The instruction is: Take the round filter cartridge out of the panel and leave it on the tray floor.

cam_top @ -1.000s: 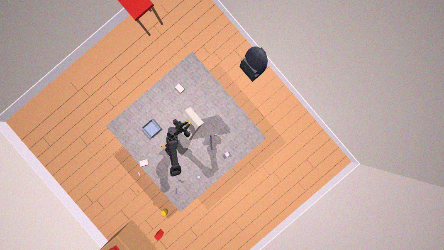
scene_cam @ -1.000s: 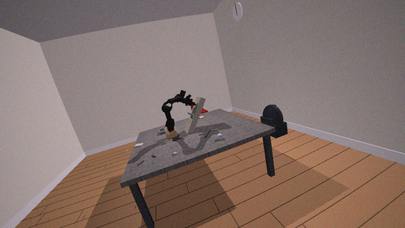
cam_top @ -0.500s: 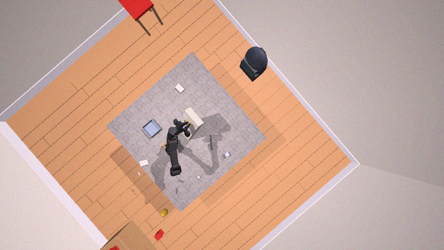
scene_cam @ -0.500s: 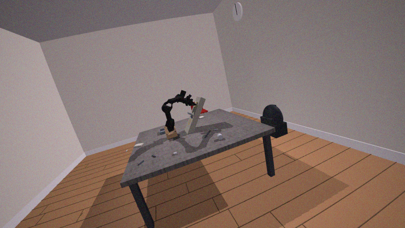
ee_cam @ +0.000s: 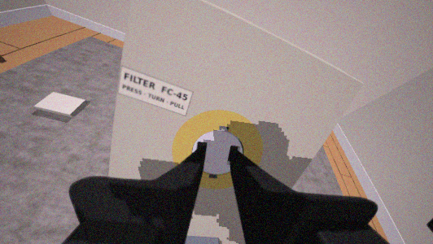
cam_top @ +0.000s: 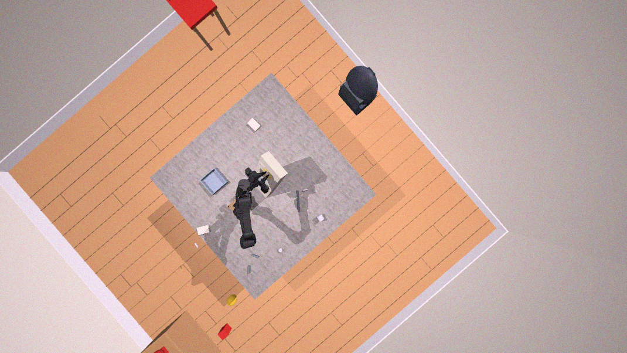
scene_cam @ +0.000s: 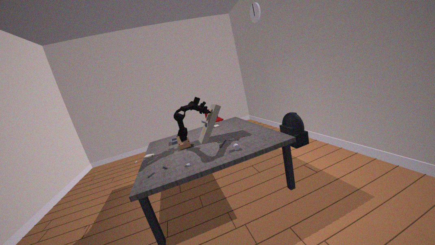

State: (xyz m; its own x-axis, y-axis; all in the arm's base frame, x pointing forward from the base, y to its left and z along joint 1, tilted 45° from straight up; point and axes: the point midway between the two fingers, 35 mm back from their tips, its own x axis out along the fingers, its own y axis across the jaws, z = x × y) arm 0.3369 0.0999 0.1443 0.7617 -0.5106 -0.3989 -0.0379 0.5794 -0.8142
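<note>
Now: gripper tip 10 mm short of the round grey filter cartridge and 10 mm above it. The rest, counted from my gripper tip: grey-blue tray 390 mm behind, 320 mm to the left, 260 mm below; then small cylinder 10 mm behind, 490 mm to the right, 250 mm below.
</note>
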